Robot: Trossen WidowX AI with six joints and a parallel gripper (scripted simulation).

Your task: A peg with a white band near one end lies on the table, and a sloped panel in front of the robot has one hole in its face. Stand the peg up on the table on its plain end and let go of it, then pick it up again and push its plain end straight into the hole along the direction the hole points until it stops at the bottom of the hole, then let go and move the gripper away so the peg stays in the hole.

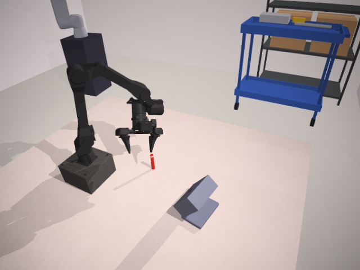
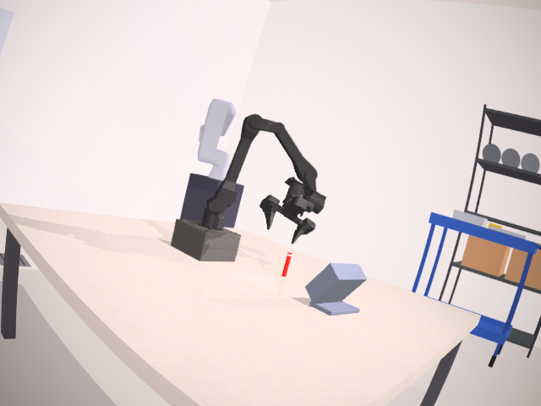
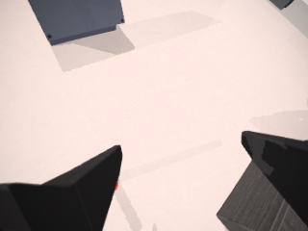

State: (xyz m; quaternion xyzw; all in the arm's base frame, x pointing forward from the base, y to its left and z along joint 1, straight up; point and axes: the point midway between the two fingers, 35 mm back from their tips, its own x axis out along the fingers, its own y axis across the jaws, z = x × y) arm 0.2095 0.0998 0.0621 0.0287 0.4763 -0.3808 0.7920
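My gripper tip is now 7 cm above the red peg, 6 cm to the right of it and 2 cm short of it. From my gripper tip the other things lie so: grey sloped panel (26 cm ahead, 8 cm to the right, 6 cm below).
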